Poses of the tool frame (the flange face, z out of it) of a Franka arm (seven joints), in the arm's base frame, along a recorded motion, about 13 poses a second.
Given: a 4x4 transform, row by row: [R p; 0 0 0 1], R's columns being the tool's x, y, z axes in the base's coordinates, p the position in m. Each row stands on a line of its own.
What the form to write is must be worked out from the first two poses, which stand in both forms.
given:
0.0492 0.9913 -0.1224 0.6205
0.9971 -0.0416 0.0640 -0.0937
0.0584 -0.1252 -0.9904 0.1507
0 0 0 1
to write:
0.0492 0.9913 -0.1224 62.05
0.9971 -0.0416 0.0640 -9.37
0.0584 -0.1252 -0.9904 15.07
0 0 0 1

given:
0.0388 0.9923 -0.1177 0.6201
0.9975 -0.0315 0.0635 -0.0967
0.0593 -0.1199 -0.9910 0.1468
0 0 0 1
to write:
0.0388 0.9923 -0.1177 62.01
0.9975 -0.0315 0.0635 -9.67
0.0593 -0.1199 -0.9910 14.68
0 0 0 1

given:
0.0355 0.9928 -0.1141 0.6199
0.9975 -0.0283 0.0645 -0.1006
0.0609 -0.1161 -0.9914 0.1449
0 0 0 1
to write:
0.0355 0.9928 -0.1141 61.99
0.9975 -0.0283 0.0645 -10.06
0.0609 -0.1161 -0.9914 14.49
0 0 0 1

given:
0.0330 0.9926 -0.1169 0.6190
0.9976 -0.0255 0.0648 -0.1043
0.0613 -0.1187 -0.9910 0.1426
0 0 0 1
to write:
0.0330 0.9926 -0.1169 61.90
0.9976 -0.0255 0.0648 -10.43
0.0613 -0.1187 -0.9910 14.26
0 0 0 1

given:
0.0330 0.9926 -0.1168 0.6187
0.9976 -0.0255 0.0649 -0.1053
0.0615 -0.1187 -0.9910 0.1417
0 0 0 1
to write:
0.0330 0.9926 -0.1168 61.87
0.9976 -0.0255 0.0649 -10.53
0.0615 -0.1187 -0.9910 14.17
0 0 0 1

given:
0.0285 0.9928 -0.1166 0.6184
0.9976 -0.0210 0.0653 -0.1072
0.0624 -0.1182 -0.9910 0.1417
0 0 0 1
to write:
0.0285 0.9928 -0.1166 61.84
0.9976 -0.0210 0.0653 -10.72
0.0624 -0.1182 -0.9910 14.17
0 0 0 1

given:
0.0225 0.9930 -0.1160 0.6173
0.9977 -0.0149 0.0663 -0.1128
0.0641 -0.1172 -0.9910 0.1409
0 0 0 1
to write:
0.0225 0.9930 -0.1160 61.73
0.9977 -0.0149 0.0663 -11.28
0.0641 -0.1172 -0.9910 14.09
0 0 0 1

